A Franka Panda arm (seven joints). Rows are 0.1 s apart.
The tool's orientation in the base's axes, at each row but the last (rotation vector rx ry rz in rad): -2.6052, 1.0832, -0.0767; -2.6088, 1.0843, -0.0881; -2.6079, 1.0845, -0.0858; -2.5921, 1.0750, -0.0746; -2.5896, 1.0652, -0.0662; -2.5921, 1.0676, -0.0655; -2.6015, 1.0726, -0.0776; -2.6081, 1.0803, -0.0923; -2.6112, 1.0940, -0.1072
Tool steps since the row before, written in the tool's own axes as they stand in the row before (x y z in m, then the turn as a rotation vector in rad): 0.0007, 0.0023, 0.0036, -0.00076, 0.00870, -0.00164; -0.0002, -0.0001, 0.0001, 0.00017, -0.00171, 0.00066; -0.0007, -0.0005, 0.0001, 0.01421, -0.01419, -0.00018; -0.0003, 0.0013, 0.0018, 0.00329, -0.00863, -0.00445; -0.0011, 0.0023, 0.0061, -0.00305, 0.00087, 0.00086; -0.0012, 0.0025, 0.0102, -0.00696, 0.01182, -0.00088; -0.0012, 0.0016, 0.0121, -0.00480, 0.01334, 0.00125; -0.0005, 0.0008, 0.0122, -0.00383, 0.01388, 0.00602; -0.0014, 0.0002, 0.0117, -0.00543, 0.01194, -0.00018
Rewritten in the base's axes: -0.0005, -0.0010, -0.0042, -0.00675, -0.00567, -0.00109; -0.0001, 0.0002, -0.0001, 0.00140, 0.00119, -0.00011; -0.0001, 0.0008, 0.0001, 0.01974, -0.00059, 0.00364; -0.0008, -0.0001, -0.0021, 0.00743, 0.00214, 0.00673; -0.0013, 0.0010, -0.0064, -0.00263, 0.00178, -0.00084; -0.0008, 0.0021, -0.0103, -0.01313, -0.00326, -0.00241; 0.0001, 0.0031, -0.0119, -0.01225, -0.00519, -0.00506; 0.0013, 0.0030, -0.0118, -0.01108, -0.00496, -0.00981; 0.0010, 0.0038, -0.0111, -0.01203, -0.00411, -0.00324
